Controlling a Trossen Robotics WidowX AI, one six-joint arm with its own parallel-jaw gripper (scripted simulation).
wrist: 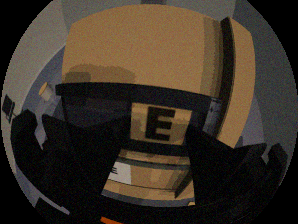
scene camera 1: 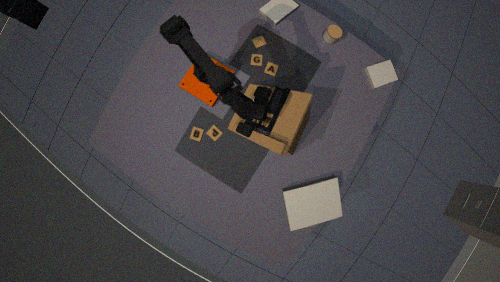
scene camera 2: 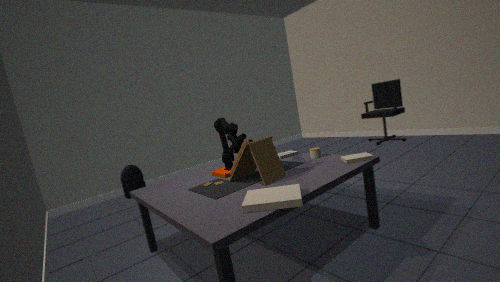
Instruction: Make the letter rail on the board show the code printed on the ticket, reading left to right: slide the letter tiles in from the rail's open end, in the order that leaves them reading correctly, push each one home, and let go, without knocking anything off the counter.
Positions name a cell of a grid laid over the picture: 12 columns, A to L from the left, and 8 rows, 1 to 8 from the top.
Labels:
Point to a dark mat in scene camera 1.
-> At F5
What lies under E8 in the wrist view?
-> A dark mat.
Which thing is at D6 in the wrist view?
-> My gripper.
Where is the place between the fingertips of my gripper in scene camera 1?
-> G4

